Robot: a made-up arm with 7 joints. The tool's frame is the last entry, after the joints. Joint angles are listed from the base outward. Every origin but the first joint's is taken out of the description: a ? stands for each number. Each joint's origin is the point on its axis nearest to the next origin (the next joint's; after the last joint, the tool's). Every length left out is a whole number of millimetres.
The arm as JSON. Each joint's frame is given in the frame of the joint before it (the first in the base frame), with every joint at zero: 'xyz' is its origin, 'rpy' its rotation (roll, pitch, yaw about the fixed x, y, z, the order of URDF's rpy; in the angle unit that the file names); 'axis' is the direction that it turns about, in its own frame. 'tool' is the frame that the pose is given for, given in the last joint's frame.
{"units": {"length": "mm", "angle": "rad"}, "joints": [
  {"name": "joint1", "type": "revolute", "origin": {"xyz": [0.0, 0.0, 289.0], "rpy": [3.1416, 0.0, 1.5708]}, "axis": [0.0, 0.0, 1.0]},
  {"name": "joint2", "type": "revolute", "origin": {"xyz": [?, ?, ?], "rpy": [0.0, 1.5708, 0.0]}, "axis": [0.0, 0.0, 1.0]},
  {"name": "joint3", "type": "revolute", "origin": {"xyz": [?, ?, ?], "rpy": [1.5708, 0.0, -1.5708]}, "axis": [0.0, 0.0, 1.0]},
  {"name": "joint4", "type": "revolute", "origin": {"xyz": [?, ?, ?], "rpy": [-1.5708, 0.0, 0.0]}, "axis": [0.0, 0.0, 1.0]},
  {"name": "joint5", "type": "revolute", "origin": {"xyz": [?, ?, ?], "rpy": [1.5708, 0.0, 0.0]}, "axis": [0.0, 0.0, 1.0]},
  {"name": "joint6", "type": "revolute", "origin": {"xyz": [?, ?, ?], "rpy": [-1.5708, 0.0, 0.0]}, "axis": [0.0, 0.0, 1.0]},
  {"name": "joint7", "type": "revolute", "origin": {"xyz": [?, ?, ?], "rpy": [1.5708, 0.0, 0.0]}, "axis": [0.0, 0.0, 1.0]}
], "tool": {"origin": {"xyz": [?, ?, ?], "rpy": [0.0, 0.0, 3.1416]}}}
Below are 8 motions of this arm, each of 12 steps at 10 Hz.
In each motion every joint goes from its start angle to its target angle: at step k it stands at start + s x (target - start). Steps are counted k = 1, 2, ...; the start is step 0. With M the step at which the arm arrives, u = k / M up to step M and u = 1 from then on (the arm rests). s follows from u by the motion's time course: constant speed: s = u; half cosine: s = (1 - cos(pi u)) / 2; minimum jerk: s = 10 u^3 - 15 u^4 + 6 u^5.
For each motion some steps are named. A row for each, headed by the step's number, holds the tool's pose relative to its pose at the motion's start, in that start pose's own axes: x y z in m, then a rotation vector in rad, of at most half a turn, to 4 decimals.
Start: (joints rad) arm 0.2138 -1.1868 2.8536 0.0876 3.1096 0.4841 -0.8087
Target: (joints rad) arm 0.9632 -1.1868 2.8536 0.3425 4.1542 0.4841 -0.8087
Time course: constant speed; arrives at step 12
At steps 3, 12:
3: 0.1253 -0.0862 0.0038 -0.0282 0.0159 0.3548
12: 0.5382 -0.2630 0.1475 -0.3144 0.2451 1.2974

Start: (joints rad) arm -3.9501 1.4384 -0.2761 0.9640 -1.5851 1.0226 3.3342
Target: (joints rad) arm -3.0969 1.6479 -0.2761 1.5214 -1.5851 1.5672 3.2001
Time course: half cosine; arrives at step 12
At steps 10, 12:
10: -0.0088 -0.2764 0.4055 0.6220 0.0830 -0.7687
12: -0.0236 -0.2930 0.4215 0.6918 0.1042 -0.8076

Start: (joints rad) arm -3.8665 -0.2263 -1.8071 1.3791 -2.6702 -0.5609 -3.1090
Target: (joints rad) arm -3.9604 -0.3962 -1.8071 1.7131 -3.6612 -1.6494 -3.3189
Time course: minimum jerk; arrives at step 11
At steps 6, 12:
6: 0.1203 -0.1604 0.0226 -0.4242 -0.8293 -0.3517
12: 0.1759 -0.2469 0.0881 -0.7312 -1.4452 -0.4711

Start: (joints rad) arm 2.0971 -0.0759 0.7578 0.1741 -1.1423 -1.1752 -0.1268
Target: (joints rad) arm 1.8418 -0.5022 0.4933 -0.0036 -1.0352 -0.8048 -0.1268
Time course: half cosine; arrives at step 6
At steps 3, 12:
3: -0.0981 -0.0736 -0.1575 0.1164 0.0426 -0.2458
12: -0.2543 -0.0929 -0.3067 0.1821 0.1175 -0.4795

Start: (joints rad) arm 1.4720 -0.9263 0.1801 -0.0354 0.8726 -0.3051 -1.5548
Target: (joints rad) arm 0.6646 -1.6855 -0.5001 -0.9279 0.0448 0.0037 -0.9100
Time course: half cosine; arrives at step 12
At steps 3, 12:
3: -0.2129 0.0017 0.0280 0.0013 0.3205 -0.0985
12: -0.8383 0.0096 1.0634 -0.1760 2.0106 -0.2682

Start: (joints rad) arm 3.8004 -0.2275 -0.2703 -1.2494 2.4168 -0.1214 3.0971
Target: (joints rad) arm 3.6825 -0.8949 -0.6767 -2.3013 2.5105 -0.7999 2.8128
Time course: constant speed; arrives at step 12
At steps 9, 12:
9: -0.5195 -0.3082 0.2780 -0.5628 0.6516 -0.1111
12: -0.5659 -0.3346 0.4643 -0.6886 0.8810 -0.0938

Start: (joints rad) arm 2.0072 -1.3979 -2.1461 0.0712 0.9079 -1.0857 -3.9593
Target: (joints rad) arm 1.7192 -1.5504 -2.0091 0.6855 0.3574 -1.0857 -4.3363
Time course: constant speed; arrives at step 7
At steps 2, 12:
2: -0.0405 0.0592 -0.0204 -0.0481 -0.0071 -0.2917
12: -0.1103 0.2037 -0.0198 -0.2465 0.0370 -0.9127

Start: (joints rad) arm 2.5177 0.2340 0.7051 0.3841 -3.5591 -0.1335 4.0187
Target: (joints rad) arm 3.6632 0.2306 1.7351 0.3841 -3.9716 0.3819 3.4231
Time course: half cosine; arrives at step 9
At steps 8, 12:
8: -0.0876 0.4319 0.2260 0.8377 0.1551 1.0890
12: -0.0995 0.4330 0.2325 0.8386 0.1681 1.1324

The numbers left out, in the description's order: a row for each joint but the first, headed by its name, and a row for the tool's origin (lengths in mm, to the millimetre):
joint2: -10.0 0.0 0.0
joint3: 419.0 0.0 0.0
joint4: 0.0 -16.0 0.0
joint5: 0.0 465.0 0.0
joint6: 0.0 -1.0 0.0
joint7: 0.0 115.0 0.0
tool: 0.0 0.0 0.0

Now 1 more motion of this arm.
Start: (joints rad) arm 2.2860 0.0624 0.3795 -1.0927 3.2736 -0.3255 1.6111
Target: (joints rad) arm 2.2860 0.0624 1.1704 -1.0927 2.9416 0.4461 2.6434
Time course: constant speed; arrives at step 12
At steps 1, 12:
1: 0.0329 -0.0129 0.0016 -0.0755 -0.0488 0.1053
12: 0.3699 -0.0411 0.1445 -1.0275 -0.2392 0.9431

